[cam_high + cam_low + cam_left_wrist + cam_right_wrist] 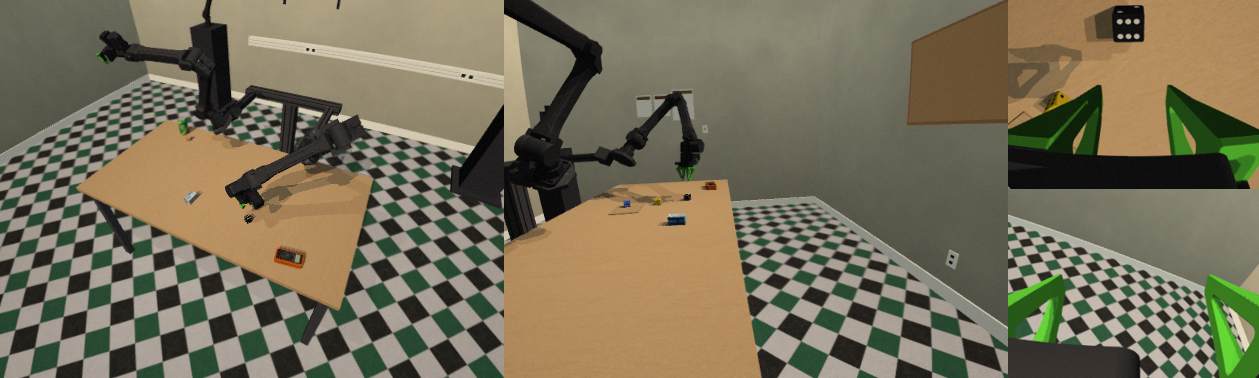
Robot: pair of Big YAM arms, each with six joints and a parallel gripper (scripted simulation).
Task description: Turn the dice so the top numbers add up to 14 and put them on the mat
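My left gripper is now 1 cm to the right of the black die and 10 cm above it. From my left hand the other things lie so: blue die: 30 cm behind, 9 cm to the right, 10 cm below; tan mat: 29 cm behind, 13 cm to the right, 12 cm below; yellow die: 15 cm behind, 6 cm to the right, 10 cm below.
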